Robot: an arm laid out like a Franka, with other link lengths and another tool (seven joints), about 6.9 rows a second.
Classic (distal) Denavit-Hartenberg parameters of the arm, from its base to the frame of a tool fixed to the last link. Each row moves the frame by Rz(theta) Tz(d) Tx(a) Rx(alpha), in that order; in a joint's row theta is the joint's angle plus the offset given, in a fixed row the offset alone. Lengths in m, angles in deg.
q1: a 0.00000, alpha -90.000, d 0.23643, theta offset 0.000
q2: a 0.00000, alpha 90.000, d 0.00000, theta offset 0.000
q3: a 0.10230, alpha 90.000, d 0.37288, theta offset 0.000
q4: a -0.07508, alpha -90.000, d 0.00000, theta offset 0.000
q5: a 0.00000, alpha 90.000, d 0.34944, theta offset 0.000
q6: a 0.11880, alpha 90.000, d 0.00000, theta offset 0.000
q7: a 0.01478, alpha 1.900, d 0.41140, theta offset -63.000
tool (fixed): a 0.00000, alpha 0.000, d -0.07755, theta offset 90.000
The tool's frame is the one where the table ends.
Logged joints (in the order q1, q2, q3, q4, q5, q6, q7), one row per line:
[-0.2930, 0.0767, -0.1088, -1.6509, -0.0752, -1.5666, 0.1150]
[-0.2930, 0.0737, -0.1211, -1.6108, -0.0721, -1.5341, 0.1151]
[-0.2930, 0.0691, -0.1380, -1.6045, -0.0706, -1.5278, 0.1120]
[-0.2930, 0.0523, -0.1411, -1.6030, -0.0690, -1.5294, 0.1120]
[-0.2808, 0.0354, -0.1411, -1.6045, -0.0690, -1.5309, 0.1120]
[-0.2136, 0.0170, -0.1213, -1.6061, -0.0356, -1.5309, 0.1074]
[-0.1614, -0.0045, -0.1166, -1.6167, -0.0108, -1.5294, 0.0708]
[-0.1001, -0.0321, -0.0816, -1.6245, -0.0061, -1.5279, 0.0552]
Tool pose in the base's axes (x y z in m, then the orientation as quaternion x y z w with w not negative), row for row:
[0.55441, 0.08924, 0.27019, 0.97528, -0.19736, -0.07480, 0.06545]
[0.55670, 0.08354, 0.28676, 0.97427, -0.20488, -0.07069, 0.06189]
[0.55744, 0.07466, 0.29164, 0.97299, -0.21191, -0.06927, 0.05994]
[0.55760, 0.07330, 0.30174, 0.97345, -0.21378, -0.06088, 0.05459]
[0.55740, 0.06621, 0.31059, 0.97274, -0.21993, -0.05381, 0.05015]
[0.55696, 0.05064, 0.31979, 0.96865, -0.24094, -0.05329, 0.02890]
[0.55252, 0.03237, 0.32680, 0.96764, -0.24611, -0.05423, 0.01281]
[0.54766, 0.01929, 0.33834, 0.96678, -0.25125, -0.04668, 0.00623]
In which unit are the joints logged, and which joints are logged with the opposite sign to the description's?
The joints are logged in radians. Opposite sign: q1, q6.
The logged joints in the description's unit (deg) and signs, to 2 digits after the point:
[16.79, 4.39, -6.23, -94.59, -4.31, 89.76, 6.59]
[16.79, 4.22, -6.94, -92.29, -4.13, 87.90, 6.59]
[16.79, 3.96, -7.91, -91.93, -4.05, 87.54, 6.42]
[16.79, 3.00, -8.08, -91.85, -3.95, 87.63, 6.42]
[16.09, 2.03, -8.08, -91.93, -3.95, 87.71, 6.42]
[12.24, 0.97, -6.95, -92.02, -2.04, 87.71, 6.15]
[9.25, -0.26, -6.68, -92.63, -0.62, 87.63, 4.06]
[5.74, -1.84, -4.68, -93.08, -0.35, 87.54, 3.16]

